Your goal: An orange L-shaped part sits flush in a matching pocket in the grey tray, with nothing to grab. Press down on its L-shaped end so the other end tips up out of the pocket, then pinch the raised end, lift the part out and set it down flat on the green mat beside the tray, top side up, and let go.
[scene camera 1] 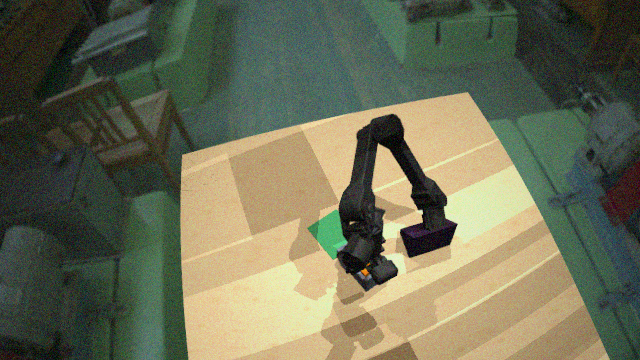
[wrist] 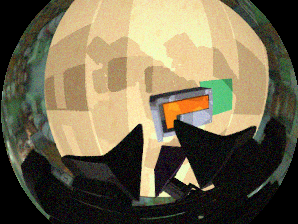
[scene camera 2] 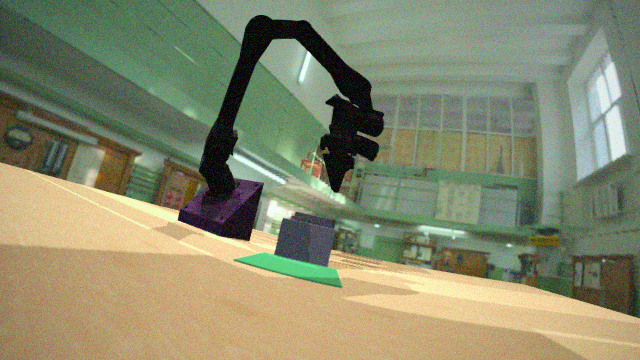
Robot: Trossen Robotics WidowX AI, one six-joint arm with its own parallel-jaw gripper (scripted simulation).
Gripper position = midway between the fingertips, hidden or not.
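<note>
There's an orange L-shaped part (wrist: 190, 104) here, plus a green mat (scene camera 2: 319, 274). You'll find the mat in scene camera 1 (scene camera 1: 328, 232) too, and in the wrist view (wrist: 222, 89). As for my gripper (scene camera 2: 334, 191), it's also visible in scene camera 1 (scene camera 1: 368, 267) and in the wrist view (wrist: 158, 125).
</note>
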